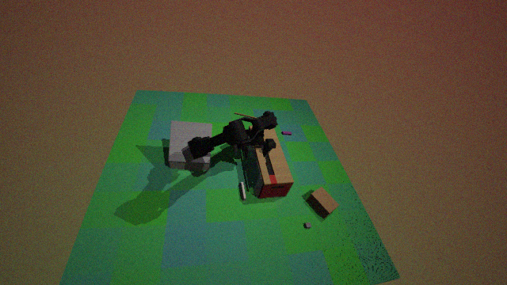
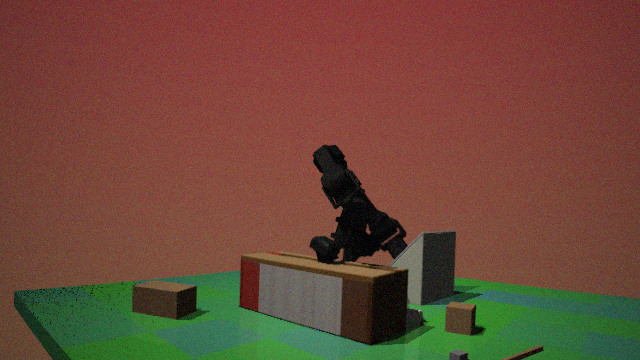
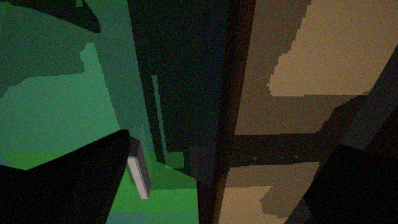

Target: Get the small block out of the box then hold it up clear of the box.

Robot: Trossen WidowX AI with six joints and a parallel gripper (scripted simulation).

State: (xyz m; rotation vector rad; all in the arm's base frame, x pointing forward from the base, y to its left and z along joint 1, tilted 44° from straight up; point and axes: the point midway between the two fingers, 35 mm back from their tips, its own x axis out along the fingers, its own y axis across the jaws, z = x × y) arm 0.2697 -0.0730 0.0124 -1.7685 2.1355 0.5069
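The box lies 30 mm ahead of my gripper tip, 20 mm below it and 10 mm to the left of it. From my gripper tip the other things lie so: brown cube: 300 mm to the left, 60 mm below, 40 mm behind; then pink piece: 310 mm ahead, 250 mm to the left, 80 mm below.
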